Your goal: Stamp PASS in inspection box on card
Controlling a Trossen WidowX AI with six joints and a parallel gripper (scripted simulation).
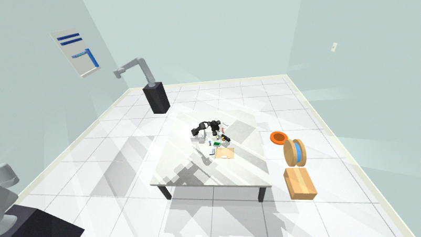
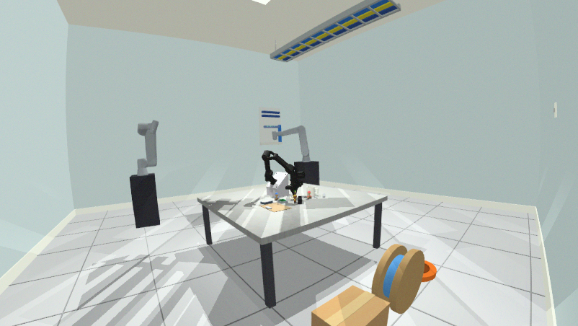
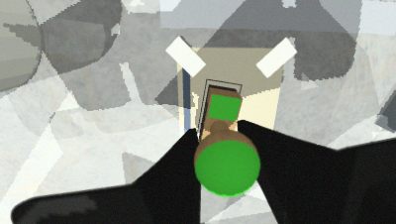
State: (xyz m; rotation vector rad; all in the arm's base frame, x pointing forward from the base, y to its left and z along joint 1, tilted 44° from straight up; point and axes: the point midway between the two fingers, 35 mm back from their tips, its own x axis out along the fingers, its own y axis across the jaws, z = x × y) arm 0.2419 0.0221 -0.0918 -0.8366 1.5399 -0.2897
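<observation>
Now: gripper tip right at the green-knobbed stamp. The rest, counted from my gripper tip: cream card (10 mm to the right, 30 mm below); yellow-knobbed stamp (130 mm ahead, 90 mm to the right, 10 mm below); red-knobbed stamp (110 mm ahead, 80 mm to the left, 10 mm below).
</observation>
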